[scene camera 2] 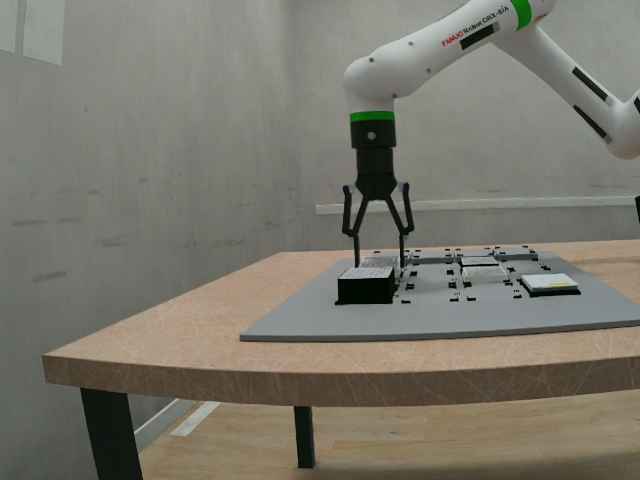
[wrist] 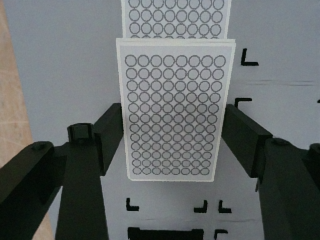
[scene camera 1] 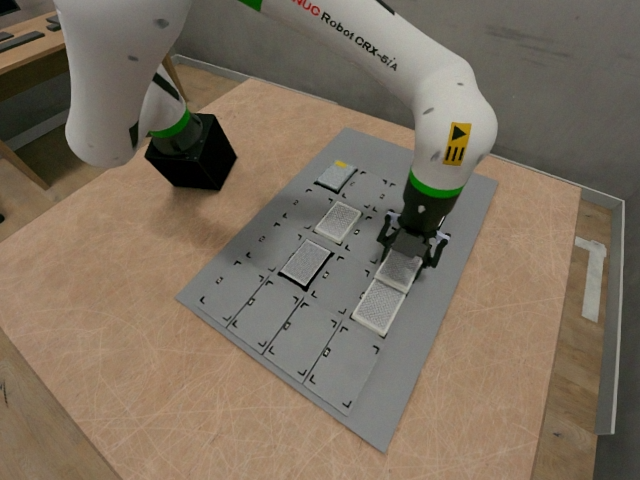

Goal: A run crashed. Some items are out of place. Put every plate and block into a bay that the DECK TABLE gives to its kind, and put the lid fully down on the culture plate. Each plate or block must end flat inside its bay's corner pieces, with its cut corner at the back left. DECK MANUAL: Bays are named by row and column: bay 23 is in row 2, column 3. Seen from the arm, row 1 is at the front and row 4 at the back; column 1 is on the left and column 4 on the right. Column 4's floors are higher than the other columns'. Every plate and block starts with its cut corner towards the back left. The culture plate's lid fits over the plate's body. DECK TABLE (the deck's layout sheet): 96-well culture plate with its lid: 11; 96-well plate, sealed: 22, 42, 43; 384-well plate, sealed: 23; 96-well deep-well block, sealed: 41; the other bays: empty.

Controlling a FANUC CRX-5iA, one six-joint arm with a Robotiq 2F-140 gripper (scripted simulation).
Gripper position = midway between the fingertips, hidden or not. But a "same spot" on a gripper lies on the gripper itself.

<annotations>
gripper: scene camera 2 380, 268; wrist; scene camera 1
same spot on gripper: (wrist: 74, 165) = (scene camera 1: 425, 258)
</annotations>
